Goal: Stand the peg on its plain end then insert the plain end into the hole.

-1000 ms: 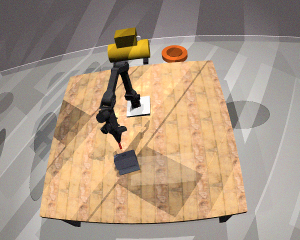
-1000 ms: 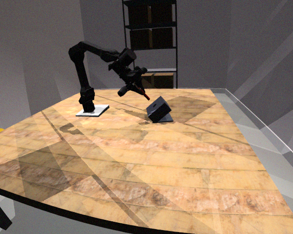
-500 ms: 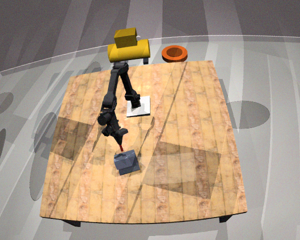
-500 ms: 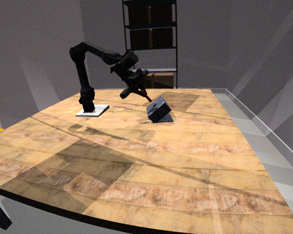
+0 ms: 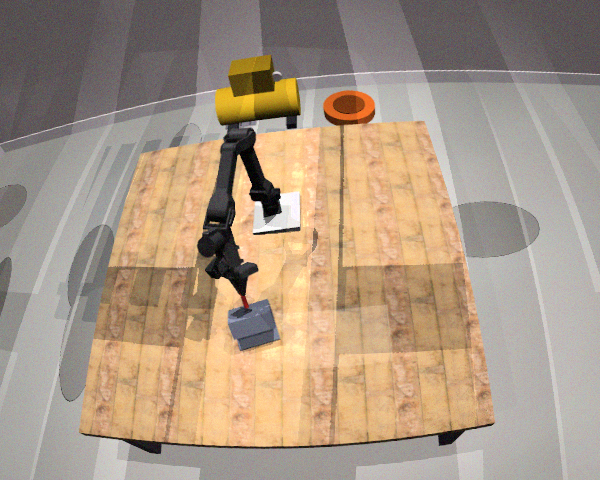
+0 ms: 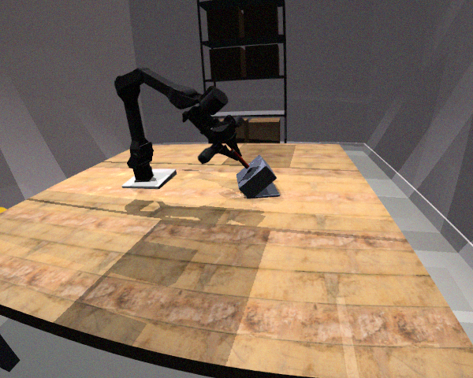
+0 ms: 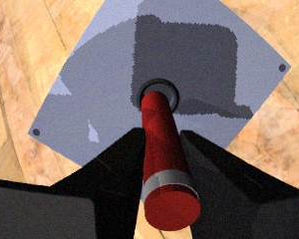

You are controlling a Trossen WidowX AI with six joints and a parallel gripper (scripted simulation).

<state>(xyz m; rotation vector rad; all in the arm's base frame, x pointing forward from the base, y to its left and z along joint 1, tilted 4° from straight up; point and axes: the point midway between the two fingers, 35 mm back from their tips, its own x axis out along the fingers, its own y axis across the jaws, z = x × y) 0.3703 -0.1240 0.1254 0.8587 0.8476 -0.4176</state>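
Now: gripper tip 50 mm short of the sloped blue-grey panel and 60 mm above it. The rest, counted from my gripper tip: red peg (10 mm behind, 10 mm above).
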